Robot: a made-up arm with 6 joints. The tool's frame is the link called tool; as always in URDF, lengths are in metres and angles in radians. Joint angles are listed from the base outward. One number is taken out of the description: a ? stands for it. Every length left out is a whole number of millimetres.
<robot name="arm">
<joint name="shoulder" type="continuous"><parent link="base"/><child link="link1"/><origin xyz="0 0 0.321"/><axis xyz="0 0 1"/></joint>
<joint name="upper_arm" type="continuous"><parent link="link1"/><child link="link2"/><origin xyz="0 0 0"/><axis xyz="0 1 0"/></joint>
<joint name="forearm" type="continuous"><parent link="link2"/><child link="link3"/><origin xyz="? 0 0.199"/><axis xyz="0 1 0"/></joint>
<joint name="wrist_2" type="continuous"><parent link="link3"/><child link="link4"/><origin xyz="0.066 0 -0.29"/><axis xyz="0 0 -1"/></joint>
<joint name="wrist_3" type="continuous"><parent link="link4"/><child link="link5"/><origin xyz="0 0 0"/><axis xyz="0 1 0"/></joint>
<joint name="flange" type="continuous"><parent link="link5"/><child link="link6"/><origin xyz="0.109 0 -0.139"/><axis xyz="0 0 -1"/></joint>
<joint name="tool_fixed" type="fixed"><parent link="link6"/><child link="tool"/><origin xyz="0 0 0" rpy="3.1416 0 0"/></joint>
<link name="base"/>
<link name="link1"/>
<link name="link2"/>
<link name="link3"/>
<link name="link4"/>
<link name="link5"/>
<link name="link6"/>
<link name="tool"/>
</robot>
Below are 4 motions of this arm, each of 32 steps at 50 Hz.
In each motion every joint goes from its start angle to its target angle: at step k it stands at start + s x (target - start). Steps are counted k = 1, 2, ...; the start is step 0. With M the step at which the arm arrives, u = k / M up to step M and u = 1 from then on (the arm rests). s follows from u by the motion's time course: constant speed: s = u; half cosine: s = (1 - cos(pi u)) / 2; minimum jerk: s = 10 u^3 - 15 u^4 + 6 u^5.
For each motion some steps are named. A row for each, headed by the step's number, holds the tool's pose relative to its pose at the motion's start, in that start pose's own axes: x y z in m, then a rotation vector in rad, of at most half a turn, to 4 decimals.
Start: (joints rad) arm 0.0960 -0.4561 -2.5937 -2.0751 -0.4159 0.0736
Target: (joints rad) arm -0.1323 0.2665 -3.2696 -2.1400 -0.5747 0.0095
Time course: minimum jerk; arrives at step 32
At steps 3, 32:
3: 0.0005 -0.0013 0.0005 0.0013 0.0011 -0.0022
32: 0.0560 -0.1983 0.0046 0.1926 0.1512 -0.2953

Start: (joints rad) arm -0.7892 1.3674 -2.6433 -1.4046 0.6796 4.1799
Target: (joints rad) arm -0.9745 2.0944 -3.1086 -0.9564 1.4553 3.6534
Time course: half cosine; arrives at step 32
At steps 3, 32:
3: 0.0067 -0.0011 0.0050 0.0129 0.0201 -0.0061
32: 0.3820 -0.0682 0.0737 0.3069 1.1271 -0.3670

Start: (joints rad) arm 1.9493 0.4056 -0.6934 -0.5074 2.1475 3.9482
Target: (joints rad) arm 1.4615 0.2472 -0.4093 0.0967 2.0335 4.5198
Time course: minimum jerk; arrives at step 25
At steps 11, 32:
11: 0.0269 0.0370 0.0305 -0.2078 0.3053 0.0229
32: 0.0812 0.0768 0.0313 -0.4052 0.8802 0.0643

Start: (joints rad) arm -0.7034 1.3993 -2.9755 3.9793 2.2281 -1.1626
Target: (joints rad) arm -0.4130 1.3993 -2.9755 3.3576 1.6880 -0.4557
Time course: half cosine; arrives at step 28
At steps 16, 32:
16: -0.1207 0.0421 -0.1127 -0.5178 0.0366 0.7290
32: -0.2038 0.0340 -0.1879 -0.8575 0.1173 1.1416

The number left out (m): 0.037
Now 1 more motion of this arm.
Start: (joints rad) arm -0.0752 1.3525 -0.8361 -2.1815 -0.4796 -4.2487
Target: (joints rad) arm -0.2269 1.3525 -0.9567 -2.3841 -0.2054 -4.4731
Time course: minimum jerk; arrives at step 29
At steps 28, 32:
28: 0.0520 0.0579 0.0003 -0.2480 0.2033 -0.3302
32: 0.0520 0.0579 0.0003 -0.2481 0.2034 -0.3303

